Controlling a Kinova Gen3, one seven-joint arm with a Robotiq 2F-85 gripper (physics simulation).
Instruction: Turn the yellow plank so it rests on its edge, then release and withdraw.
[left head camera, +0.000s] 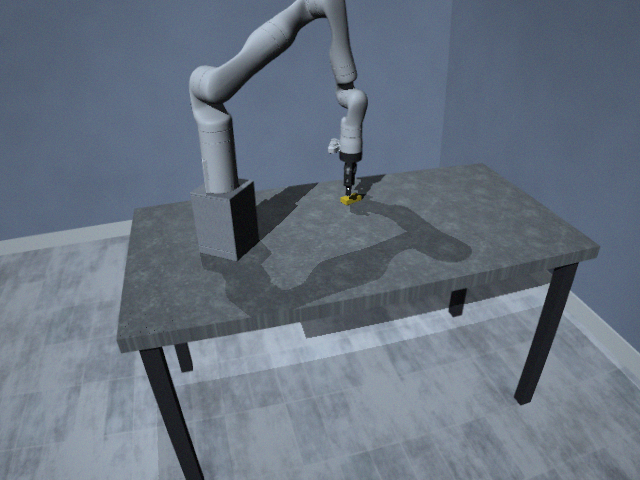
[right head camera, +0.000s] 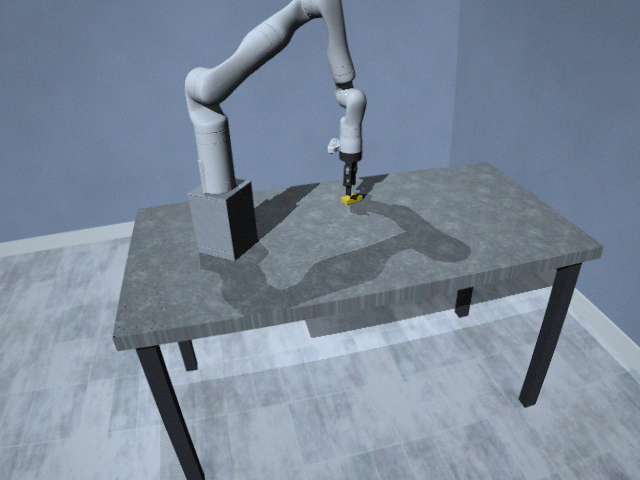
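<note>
The small yellow plank (left head camera: 346, 200) (right head camera: 347, 200) is on the table, toward the back and right of the arm's base. It looks low and lies with its broad side down, as far as its small size lets me tell; a dark shadow falls across its top. My gripper (left head camera: 348, 194) (right head camera: 348, 194) points straight down with its fingertips right above and behind the plank. It is seen side-on, so one finger hides the other. It is open, with nothing held between the fingers. Whether a fingertip touches the plank cannot be told.
The grey stone-like table (left head camera: 491, 217) (right head camera: 491, 217) carries the arm's box-shaped base (left head camera: 214, 227) (right head camera: 211, 227) at the left. The table's back edge runs close behind the gripper. The arm's dark shadow crosses the table top in front of the plank. Blue walls stand behind and at the right.
</note>
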